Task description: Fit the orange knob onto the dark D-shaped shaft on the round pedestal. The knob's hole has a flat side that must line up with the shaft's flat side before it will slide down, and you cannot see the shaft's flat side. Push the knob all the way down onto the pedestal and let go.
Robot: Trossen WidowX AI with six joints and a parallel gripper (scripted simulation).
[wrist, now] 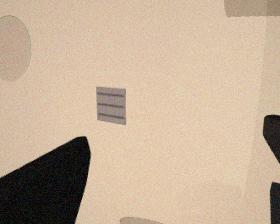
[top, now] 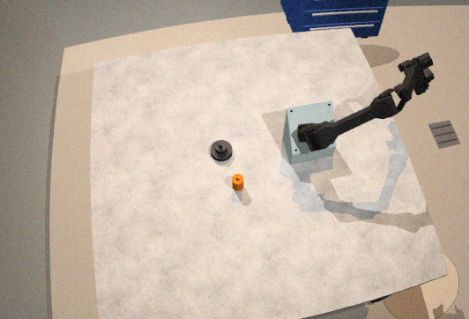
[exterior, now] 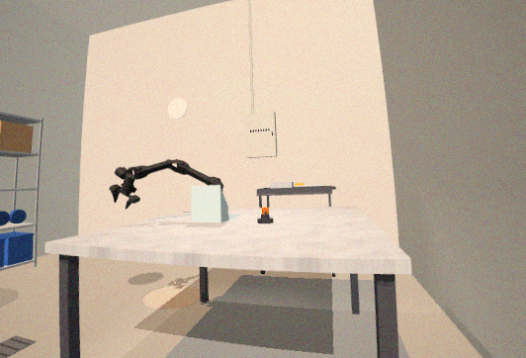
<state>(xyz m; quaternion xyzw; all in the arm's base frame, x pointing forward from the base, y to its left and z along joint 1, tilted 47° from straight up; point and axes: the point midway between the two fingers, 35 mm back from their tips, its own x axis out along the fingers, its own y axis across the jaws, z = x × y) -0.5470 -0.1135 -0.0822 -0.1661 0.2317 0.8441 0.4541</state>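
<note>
My gripper tip is 84 cm short of the orange knob, 24 cm to the right of it and 7 cm above it. The rest, counted from my gripper tip: round pedestal: 88 cm ahead, 9 cm to the left, 7 cm below.
</note>
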